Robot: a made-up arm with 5 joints.
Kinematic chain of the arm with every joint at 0, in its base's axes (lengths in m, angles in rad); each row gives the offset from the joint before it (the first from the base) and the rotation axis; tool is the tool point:
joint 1: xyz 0 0 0.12 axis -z
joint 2: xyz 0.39 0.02 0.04 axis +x
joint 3: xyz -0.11 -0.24 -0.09 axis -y
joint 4: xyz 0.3 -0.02 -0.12 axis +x
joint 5: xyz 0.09 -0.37 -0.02 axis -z
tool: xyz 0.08 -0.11 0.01
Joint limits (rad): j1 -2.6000..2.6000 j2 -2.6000..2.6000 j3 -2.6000..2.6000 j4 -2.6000..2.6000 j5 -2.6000..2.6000
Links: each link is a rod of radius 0.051 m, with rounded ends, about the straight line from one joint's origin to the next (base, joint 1, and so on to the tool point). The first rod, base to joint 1, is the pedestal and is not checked.
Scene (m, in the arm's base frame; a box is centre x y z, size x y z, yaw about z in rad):
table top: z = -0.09
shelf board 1: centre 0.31 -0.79 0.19 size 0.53 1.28 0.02 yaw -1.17
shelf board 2: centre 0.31 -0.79 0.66 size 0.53 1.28 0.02 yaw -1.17
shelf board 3: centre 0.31 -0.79 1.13 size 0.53 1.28 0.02 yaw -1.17
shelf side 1: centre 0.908 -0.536 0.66 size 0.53 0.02 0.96 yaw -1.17
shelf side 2: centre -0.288 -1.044 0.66 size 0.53 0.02 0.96 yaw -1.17
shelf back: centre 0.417 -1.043 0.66 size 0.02 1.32 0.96 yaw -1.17
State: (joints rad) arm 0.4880 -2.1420 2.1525 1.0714 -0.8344
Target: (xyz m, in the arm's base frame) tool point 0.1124 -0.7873 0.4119
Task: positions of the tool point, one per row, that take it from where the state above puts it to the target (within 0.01 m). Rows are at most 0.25 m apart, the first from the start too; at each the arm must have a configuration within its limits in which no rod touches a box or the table.
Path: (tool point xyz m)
1: 0.7582 0.2943 0.2363
2: 0.7646 0.0941 0.2726
3: 0.7171 -0.0874 0.3085
4: 0.6266 -0.2366 0.3426
5: 0.5070 -0.3443 0.3738
6: 0.3740 -0.4068 0.4004
7: 0.2429 -0.4257 0.4211
8: 0.2077 -0.5627 0.4214
9: 0.1631 -0.6848 0.4147
10: 0.1124 -0.7873 0.4119

